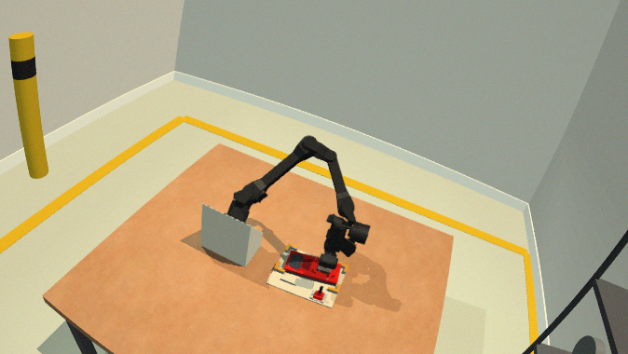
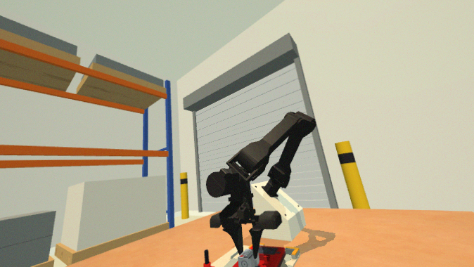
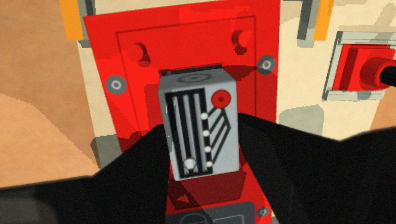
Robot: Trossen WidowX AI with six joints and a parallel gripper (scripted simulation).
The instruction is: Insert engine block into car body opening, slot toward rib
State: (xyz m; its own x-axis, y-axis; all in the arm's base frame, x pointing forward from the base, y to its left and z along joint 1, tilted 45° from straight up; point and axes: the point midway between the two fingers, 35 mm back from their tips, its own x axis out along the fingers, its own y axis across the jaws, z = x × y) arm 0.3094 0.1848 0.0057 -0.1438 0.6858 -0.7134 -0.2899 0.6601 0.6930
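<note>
The grey engine block lies 10 mm below my gripper tip. From my gripper tip the other things lie so: cream fixture plate 40 mm to the right, 40 mm below, 30 mm behind.
</note>
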